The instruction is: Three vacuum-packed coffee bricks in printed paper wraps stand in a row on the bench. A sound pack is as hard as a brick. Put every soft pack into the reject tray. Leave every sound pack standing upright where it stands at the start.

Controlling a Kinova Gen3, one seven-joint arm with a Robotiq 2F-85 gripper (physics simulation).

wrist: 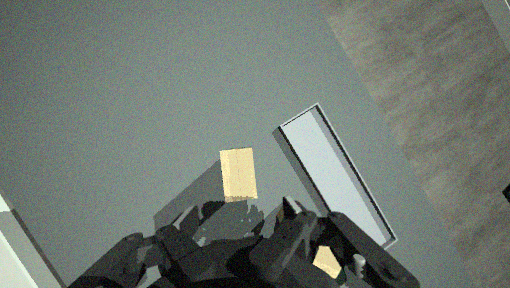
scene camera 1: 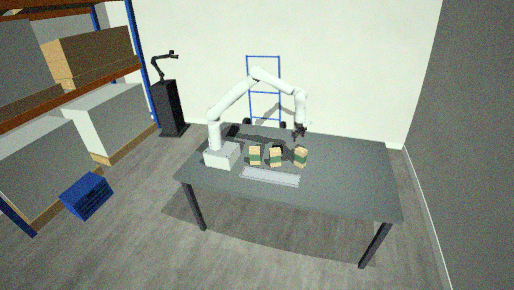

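Where they show: gripper, fingertip midpoint: (wrist: 241, 210) (scene camera 1: 299, 139); arm's base, origin of the base link: (scene camera 1: 216, 147).
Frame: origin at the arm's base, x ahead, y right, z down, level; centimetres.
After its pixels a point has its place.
Three tan coffee packs with green bands stand upright in a row on the bench: the left pack (scene camera 1: 254, 155) @(y 4.1, x 30.3, z 2.5 cm), the middle pack (scene camera 1: 275, 157) @(y 4.8, x 45.6, z 2.7 cm) and the right pack (scene camera 1: 300, 157) @(y 3.5, x 63.4, z 2.5 cm) (wrist: 239, 173) @(y 0.8, x 63.7, z -2.4 cm), which is turned at an angle. The pale, shallow reject tray (scene camera 1: 270, 176) @(y 15.6, x 43.2, z 11.4 cm) (wrist: 325, 175) @(y 14.7, x 47.1, z 11.4 cm) lies in front of the row and looks empty. My gripper (scene camera 1: 299, 138) @(y -0.3, x 61.7, z -10.1 cm) (wrist: 241, 210) @(y -0.3, x 61.7, z -10.1 cm) is open and empty, above and slightly behind the right pack, apart from it. Part of another pack (wrist: 327, 261) @(y 2.0, x 43.7, z -2.4 cm) shows behind the gripper's linkage in the wrist view. Softness cannot be told by sight.
The grey bench (scene camera 1: 345, 175) @(y 10.2, x 97.0, z 11.6 cm) (wrist: 125, 75) @(y -6.6, x 97.9, z 11.7 cm) carries the white robot base (scene camera 1: 220, 157) @(y 11.4, x 7.0, z 0.6 cm) left of the packs. A blue hand truck (scene camera 1: 264, 92) stands behind the bench. A black pedestal (scene camera 1: 168, 106) with a small arm, a storage rack (scene camera 1: 138, 50) and a blue crate (scene camera 1: 86, 196) stand to the left.
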